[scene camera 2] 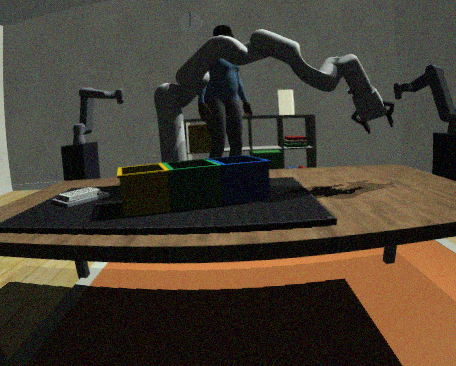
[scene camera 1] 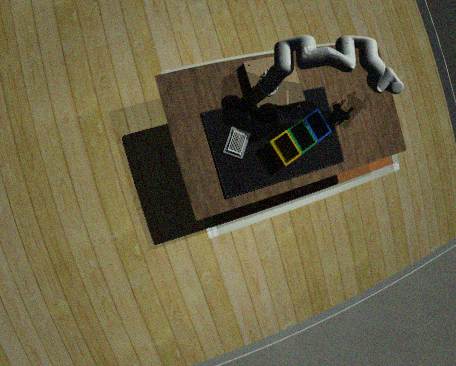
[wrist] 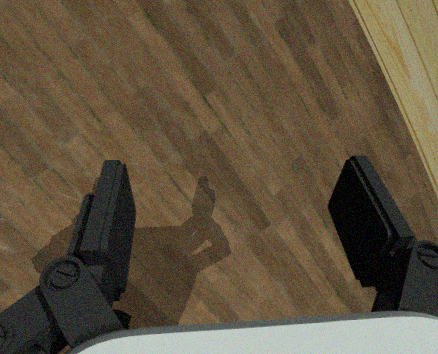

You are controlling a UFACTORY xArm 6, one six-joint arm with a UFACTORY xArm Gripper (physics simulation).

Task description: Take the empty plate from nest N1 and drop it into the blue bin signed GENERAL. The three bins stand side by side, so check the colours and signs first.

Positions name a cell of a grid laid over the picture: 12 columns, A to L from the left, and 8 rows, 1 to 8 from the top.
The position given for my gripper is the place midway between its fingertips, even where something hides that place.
I see my gripper (scene camera 2: K3).
My gripper shows as well in the wrist view (wrist: G5).
